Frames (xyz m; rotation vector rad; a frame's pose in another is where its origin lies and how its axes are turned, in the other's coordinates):
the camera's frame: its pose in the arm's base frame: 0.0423 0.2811 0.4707 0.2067 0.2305 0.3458
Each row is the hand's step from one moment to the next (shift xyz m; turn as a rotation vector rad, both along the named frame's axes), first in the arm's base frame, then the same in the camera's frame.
Working: the arm's base frame: its pose in the camera's frame: -0.0509 -0.3578 -0.4144 -0.2067 -0.2305 -0.3458

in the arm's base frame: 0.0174 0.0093 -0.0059 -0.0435 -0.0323 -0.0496
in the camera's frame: 0.0203 0.0018 -0.0026 -0.0421 -0.0281 -0.0533
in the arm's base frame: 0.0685 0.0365 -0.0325 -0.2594 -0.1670 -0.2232
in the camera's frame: 0.0818 0.0046 -0.0192 -0.2552 -0.1265 -0.2527
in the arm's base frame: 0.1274 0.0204 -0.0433 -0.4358 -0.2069 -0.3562
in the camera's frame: 0.1320 -0.0311 -0.0117 -0.4060 -0.1402 -0.4185
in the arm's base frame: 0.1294 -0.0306 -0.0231 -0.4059 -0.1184 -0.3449
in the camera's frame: 0.1118 -0.0738 0.0162 -0.3492 -0.0653 -0.4142
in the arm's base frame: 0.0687 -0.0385 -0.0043 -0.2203 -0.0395 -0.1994
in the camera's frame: 0.0499 -0.0578 0.0198 -0.1784 -0.0156 -0.2404
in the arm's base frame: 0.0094 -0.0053 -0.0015 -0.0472 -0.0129 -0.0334
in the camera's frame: 0.0070 -0.0082 0.0018 -0.0415 -0.0052 -0.0419
